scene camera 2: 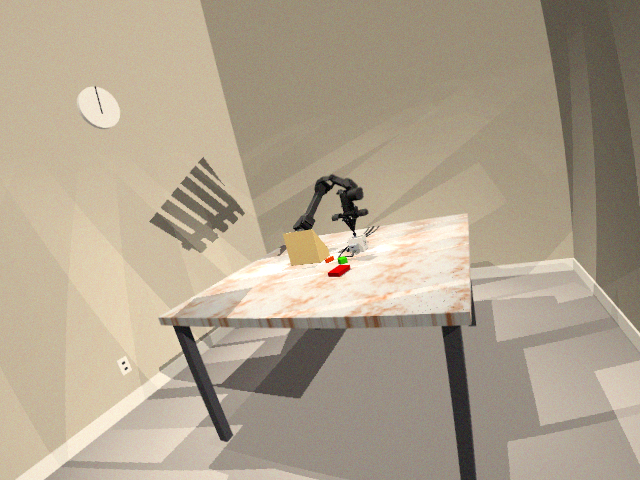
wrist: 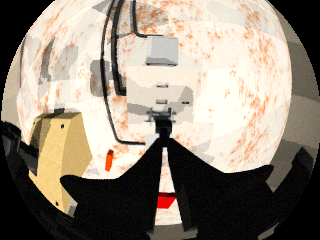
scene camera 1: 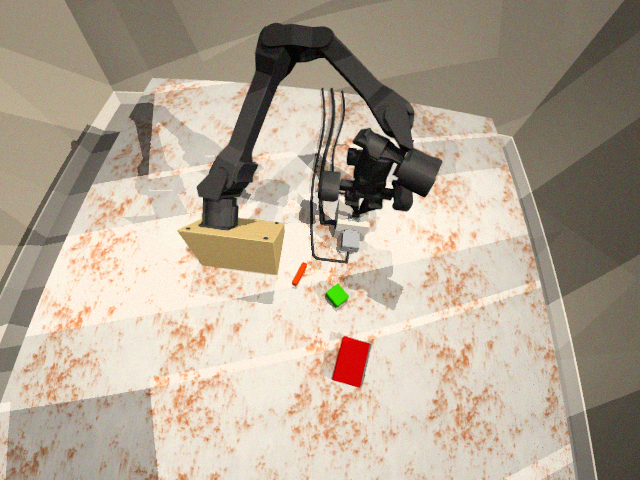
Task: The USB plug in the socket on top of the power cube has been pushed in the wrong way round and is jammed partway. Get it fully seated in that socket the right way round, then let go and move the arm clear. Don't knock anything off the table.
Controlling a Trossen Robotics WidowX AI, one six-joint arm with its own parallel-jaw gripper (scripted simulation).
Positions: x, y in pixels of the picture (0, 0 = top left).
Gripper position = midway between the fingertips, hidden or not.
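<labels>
My gripper (scene camera 1: 357, 212) is holding a dark usb plug.
</labels>
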